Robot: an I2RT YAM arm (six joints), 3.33 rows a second.
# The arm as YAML. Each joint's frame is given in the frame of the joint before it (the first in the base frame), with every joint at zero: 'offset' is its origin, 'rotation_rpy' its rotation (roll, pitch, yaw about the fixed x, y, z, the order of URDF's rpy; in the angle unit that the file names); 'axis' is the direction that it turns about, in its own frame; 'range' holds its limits. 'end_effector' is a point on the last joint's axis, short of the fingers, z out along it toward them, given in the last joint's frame.
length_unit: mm
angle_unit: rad
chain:
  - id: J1
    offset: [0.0, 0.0, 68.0]
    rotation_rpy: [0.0, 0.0, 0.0]
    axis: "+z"
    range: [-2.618, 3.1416]
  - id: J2
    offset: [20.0, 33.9, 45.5]
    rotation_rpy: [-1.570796, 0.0, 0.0]
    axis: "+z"
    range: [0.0, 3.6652]
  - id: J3
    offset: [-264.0, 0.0, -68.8]
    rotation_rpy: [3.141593, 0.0, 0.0]
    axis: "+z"
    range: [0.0, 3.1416]
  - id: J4
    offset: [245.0, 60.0, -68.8]
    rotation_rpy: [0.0, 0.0, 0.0]
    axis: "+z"
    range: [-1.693, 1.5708]
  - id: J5
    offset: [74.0, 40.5, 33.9]
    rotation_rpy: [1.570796, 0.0, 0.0]
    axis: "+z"
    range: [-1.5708, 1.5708]
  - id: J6
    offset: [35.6, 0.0, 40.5]
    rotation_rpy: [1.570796, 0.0, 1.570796]
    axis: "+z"
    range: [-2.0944, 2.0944]
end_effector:
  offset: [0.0, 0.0, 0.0]
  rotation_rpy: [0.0, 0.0, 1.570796]
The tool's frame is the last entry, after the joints.
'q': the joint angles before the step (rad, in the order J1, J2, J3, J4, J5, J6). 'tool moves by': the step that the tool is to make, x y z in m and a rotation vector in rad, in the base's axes. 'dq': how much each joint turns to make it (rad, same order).
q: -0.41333 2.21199 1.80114 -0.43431 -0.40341 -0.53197
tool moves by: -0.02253 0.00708 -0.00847 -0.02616 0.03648 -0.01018
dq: -0.00305 -0.08051 -0.15338 0.04197 0.03395 -0.02136
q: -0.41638 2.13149 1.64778 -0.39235 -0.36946 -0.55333
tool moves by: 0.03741 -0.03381 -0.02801 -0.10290 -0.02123 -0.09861
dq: -0.02289 0.20067 0.20451 0.05834 0.11368 0.00038
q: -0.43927 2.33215 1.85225 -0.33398 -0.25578 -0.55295
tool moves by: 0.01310 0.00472 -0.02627 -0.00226 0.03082 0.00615
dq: 0.01983 0.07934 0.04195 0.01030 0.02021 -0.00001
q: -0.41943 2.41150 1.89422 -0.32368 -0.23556 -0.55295
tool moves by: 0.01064 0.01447 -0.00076 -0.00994 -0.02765 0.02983
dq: 0.03280 0.01221 0.00990 0.03244 0.00076 0.00343
